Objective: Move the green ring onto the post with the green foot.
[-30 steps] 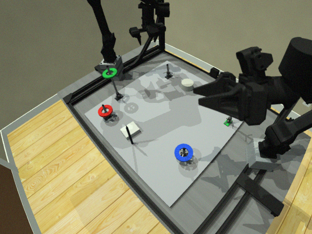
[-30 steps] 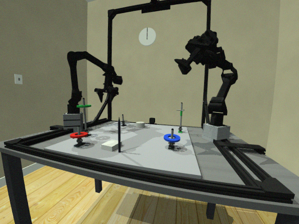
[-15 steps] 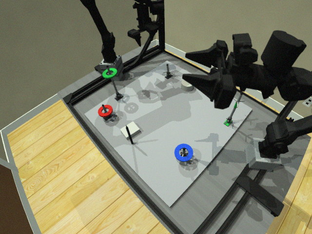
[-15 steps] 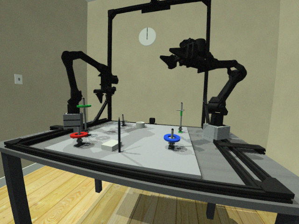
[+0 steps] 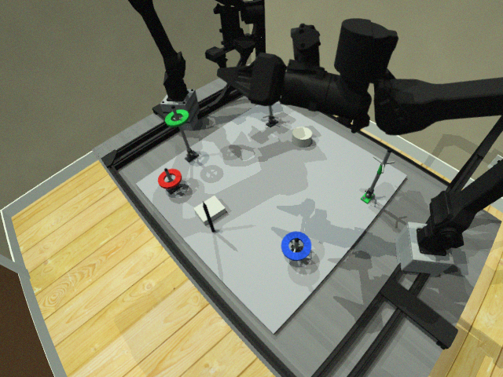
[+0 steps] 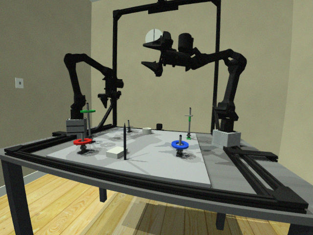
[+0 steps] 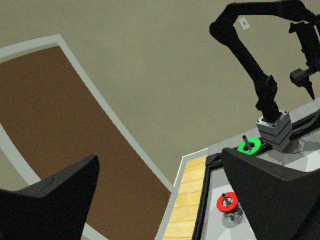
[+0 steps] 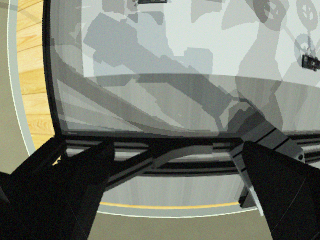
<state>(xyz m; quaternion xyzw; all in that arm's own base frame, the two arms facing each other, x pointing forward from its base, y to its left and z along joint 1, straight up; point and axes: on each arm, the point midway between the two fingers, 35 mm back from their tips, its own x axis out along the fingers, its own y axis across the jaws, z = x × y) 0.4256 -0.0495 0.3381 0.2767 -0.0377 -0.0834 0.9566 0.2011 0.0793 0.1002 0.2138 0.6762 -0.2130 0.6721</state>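
Now: the green ring 4 cm behind my left hand, 32 cm to the right of it and 25 cm below it. From my left hand the other things lie so: thin black rod 11 cm ahead, 7 cm to the right, 32 cm below; then short post 33 cm behind, 21 cm to the right, 36 cm below; then white block 7 cm ahead, 12 cm to the right, 40 cm below.
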